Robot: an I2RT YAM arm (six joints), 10 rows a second.
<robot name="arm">
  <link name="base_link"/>
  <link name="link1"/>
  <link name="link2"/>
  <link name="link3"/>
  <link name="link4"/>
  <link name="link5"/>
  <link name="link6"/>
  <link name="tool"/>
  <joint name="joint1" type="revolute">
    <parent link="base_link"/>
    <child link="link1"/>
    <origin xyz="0 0 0.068"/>
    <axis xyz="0 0 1"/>
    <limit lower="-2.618" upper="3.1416"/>
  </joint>
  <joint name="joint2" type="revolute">
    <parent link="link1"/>
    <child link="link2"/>
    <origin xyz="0.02 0.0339 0.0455" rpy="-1.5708 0 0"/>
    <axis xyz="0 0 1"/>
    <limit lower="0" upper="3.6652"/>
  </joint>
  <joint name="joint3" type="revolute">
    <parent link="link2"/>
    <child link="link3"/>
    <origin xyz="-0.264 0 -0.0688" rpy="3.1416 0 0"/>
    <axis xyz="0 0 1"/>
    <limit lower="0" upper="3.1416"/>
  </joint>
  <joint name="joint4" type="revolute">
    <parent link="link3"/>
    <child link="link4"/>
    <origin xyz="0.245 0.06 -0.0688"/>
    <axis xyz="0 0 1"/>
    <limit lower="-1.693" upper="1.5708"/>
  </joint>
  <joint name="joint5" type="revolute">
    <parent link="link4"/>
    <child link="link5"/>
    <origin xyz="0.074 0.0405 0.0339" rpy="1.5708 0 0"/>
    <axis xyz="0 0 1"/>
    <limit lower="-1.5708" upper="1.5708"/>
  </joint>
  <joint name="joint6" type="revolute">
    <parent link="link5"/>
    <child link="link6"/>
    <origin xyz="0.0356 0 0.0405" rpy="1.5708 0 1.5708"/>
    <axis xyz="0 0 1"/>
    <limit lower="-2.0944" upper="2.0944"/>
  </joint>
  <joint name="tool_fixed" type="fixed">
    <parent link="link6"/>
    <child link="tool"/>
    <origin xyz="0 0 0" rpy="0 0 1.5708"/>
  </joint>
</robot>
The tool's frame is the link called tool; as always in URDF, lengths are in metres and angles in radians.
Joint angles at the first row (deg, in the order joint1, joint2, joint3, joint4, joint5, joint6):
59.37 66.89 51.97 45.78 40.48 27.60
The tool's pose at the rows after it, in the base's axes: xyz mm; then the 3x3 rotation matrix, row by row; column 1 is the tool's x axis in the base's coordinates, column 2 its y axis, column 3 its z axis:
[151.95 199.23 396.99], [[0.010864 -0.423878 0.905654], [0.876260 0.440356 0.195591], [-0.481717 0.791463 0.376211]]
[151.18 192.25 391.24], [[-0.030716 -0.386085 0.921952], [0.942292 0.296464 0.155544], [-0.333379 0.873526 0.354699]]
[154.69 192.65 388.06], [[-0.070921 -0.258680 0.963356], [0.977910 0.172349 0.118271], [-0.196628 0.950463 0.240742]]
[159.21 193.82 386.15], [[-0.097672 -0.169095 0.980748], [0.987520 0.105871 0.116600], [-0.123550 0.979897 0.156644]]
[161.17 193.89 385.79], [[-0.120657 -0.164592 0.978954], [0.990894 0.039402 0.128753], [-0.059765 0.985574 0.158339]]
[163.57 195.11 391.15], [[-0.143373 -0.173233 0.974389], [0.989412 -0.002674 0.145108], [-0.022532 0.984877 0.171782]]
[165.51 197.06 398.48], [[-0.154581 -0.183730 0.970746], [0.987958 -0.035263 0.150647], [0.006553 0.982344 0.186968]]
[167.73 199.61 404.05], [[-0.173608 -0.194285 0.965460], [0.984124 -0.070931 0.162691], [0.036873 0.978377 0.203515]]
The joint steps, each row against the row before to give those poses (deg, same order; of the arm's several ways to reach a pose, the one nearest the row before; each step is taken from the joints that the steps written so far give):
-1.28 -1.41 -1.93 -0.08 1.24 9.85
-0.46 -1.39 -1.73 -0.35 2.34 10.12
-0.20 -0.53 2.11 -10.94 4.37 14.50
-0.67 0.13 2.40 -9.68 0.72 10.18
-0.47 0.18 0.05 -0.05 -1.18 4.03
-0.45 0.57 1.20 0.13 -1.52 1.84
-0.18 0.77 1.66 0.22 -0.68 0.99
-0.19 0.88 1.32 0.63 -1.09 1.19

